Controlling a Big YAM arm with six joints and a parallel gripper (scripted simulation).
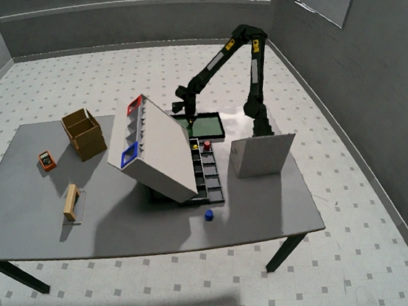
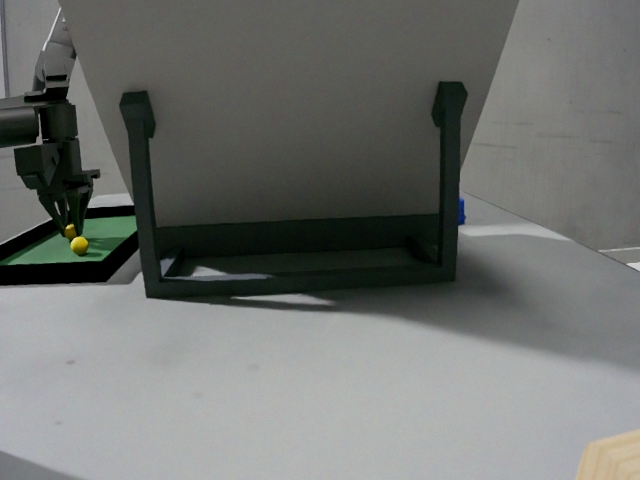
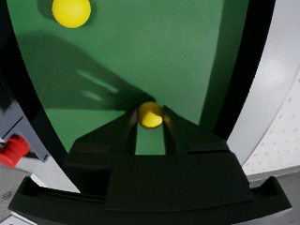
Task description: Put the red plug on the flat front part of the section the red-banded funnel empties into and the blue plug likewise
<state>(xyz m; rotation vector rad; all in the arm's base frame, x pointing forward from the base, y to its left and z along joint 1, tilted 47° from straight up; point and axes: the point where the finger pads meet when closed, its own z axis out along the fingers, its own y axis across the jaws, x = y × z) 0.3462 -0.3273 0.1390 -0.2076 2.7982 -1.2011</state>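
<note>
The green marble tray is 20 mm to the left of my hand and 10 mm below it. Round my hand: white sloped cover 100 mm ahead, 360 mm to the left, 190 mm above.
</note>
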